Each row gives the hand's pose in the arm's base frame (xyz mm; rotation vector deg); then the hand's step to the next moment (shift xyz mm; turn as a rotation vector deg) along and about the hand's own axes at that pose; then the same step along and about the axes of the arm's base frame.
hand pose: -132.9 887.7 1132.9 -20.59 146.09 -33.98
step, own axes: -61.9 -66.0 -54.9 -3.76 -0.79 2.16
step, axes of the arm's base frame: 32.9 -16.8 99.2 4.40 -0.10 0.20
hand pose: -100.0 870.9 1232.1 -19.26 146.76 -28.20
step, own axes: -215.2 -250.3 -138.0 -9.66 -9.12 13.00
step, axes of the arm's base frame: 144.4 -117.9 305.3 16.20 -8.73 -2.63
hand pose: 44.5 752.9 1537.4 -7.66 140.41 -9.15
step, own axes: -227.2 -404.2 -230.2 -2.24 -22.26 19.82
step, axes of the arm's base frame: 51.5 -349.3 378.6 15.53 -23.27 -10.52
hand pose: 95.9 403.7 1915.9 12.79 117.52 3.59
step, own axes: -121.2 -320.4 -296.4 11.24 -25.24 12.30
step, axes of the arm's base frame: -247.7 -321.8 200.7 2.37 -23.32 -19.12
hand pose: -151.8 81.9 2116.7 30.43 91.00 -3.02
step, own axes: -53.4 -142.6 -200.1 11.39 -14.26 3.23
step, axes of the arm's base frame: -238.6 -73.0 31.4 -2.10 -10.36 -15.22
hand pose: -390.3 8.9 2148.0 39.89 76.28 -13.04
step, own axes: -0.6 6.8 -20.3 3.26 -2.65 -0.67
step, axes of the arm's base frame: -13.0 17.0 1.4 -1.13 -0.92 -4.00
